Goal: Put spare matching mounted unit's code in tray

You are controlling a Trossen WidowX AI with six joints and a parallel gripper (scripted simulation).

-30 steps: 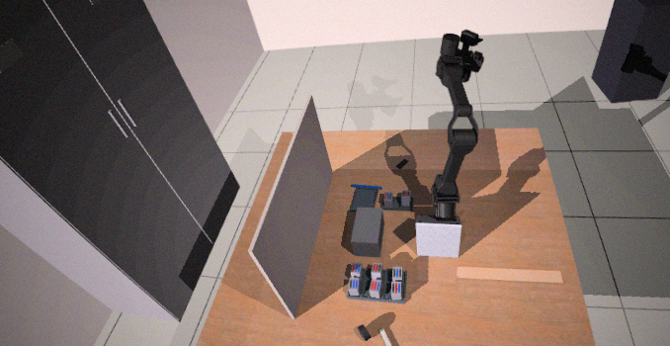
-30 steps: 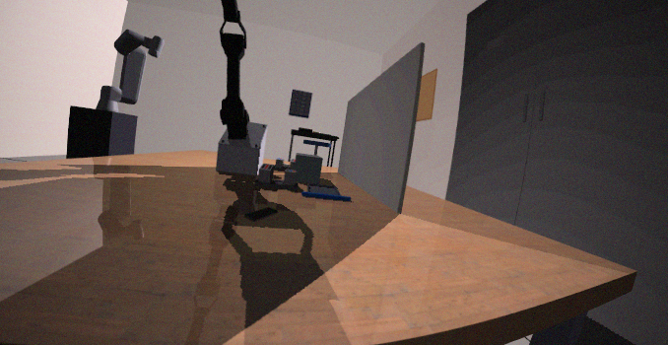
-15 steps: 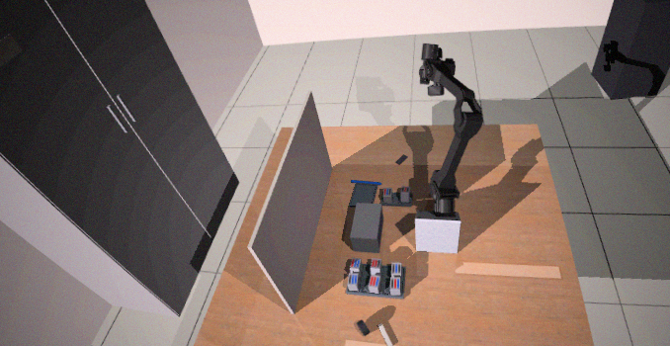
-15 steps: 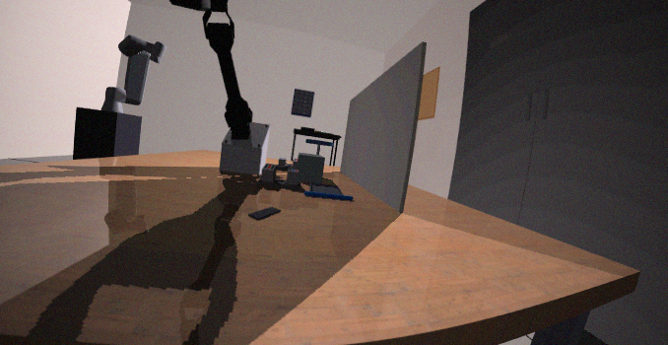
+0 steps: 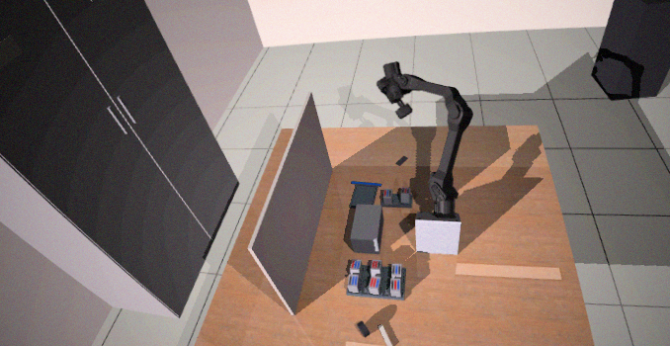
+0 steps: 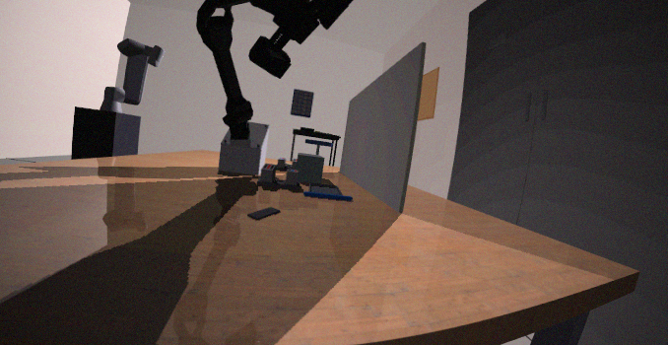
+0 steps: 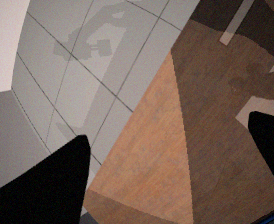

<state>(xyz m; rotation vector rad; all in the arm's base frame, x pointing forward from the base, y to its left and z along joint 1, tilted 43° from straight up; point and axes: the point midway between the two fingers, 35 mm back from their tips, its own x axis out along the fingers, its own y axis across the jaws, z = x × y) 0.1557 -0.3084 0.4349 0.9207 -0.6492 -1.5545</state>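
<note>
My gripper tip is now 66 cm to the right of the white spare block, 21 cm above it and 19 cm short of it. Round my gripper tip: blue-rimmed tray: 31 cm to the left, 25 cm below, 16 cm ahead; then small dark flat piece: 25 cm below, 11 cm to the left, 1 cm behind; then grey box: 51 cm to the left, 20 cm below, 14 cm ahead.
</note>
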